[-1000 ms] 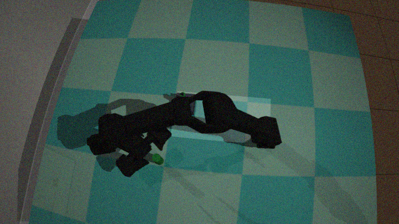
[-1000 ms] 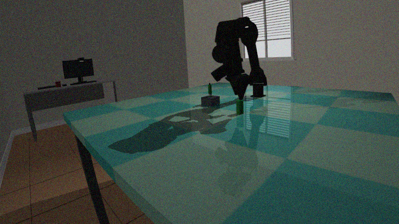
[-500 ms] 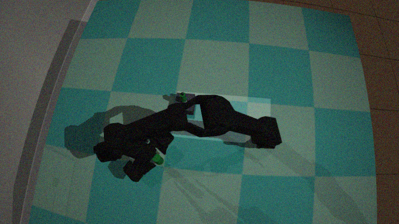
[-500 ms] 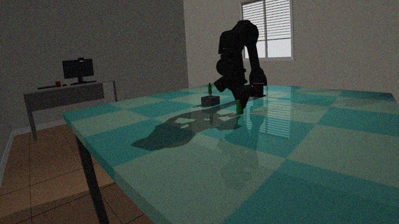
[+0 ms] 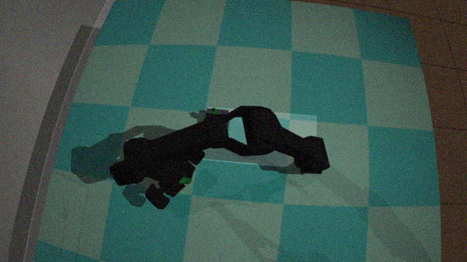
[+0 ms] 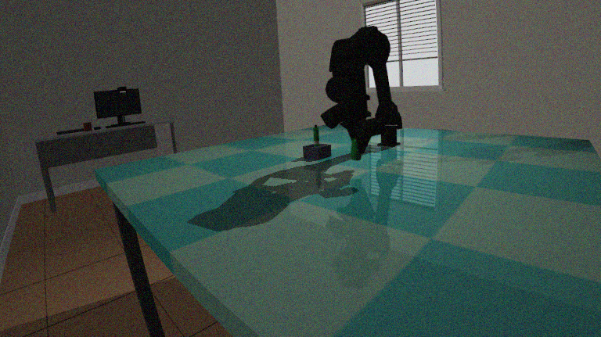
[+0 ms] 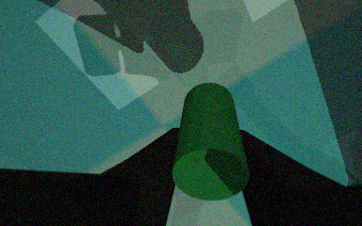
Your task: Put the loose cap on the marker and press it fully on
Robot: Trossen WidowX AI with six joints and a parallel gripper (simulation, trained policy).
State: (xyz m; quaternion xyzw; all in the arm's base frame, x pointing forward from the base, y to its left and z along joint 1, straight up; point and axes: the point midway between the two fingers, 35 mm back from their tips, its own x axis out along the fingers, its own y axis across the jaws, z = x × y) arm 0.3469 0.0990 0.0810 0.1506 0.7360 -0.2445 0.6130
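Now: gripper tip 19 cm to the left of the dark holder block, 5 cm past it and 3 cm above it. Round my gripper tip: green cap 1 cm ahead, 1 cm above.
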